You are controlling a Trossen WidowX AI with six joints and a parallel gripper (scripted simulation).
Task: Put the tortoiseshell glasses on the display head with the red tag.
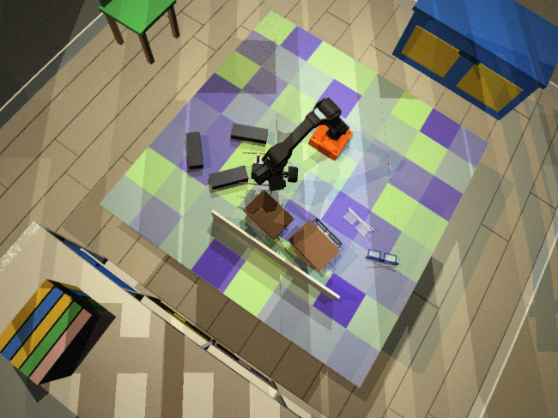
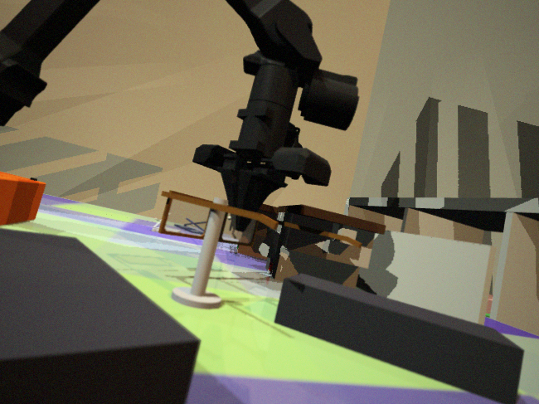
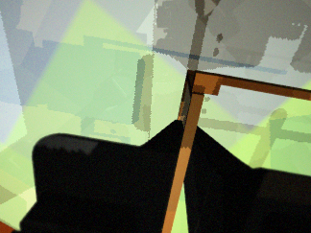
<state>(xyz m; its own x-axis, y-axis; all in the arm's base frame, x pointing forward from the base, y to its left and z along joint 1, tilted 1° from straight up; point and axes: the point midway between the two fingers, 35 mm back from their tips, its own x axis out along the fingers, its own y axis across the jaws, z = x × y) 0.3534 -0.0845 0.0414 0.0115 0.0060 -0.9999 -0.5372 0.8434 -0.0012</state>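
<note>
Now: the thin pale post stand 12 cm to the right of my gripper tip, 4 cm behind it and 3 cm below it. From my gripper tip the other things lie so: long plank: 26 cm ahead, 19 cm to the left.
</note>
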